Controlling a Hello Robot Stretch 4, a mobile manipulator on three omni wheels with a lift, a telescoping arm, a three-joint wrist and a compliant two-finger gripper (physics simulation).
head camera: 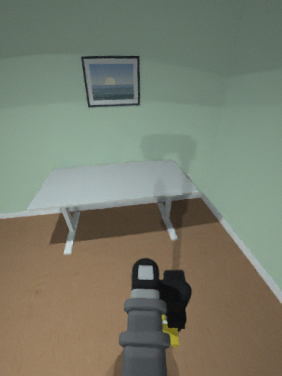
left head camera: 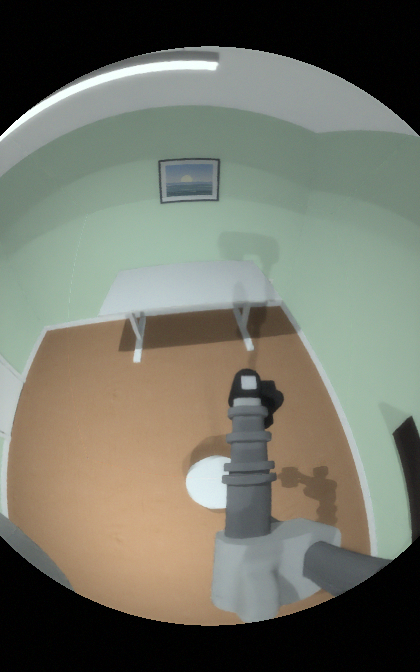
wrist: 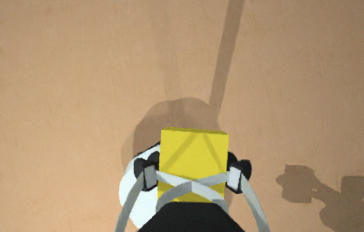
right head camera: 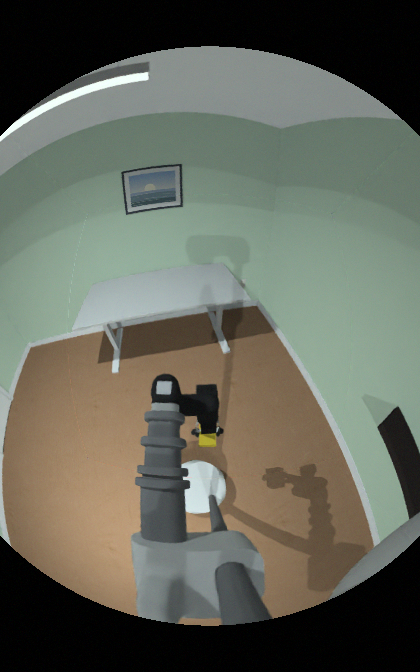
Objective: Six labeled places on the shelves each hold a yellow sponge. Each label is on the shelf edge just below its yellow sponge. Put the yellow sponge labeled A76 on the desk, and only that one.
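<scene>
A yellow sponge (head camera: 174, 337) (right head camera: 207, 440) (wrist: 194, 155) is held between the two fingertips of my gripper (right head camera: 207, 431) (wrist: 191, 164), which is shut on it. The sponge hangs above the floor, over the edge of my white round base in the wrist view. No label shows on it. The desk (head camera: 115, 184) (left head camera: 190, 287) (right head camera: 160, 295) has a pale grey top and white legs. It stands against the far wall, ahead of the gripper and apart from it. The shelves and their labels do not show in these views.
A framed picture (head camera: 111, 81) (left head camera: 189, 180) (right head camera: 152, 189) hangs above the desk. A side wall runs along the right. A dark wall-mounted ledge (left head camera: 411, 470) (right head camera: 402, 450) juts from it at the right edge. The white base (left head camera: 207, 482) (right head camera: 202, 487) stands under the arm.
</scene>
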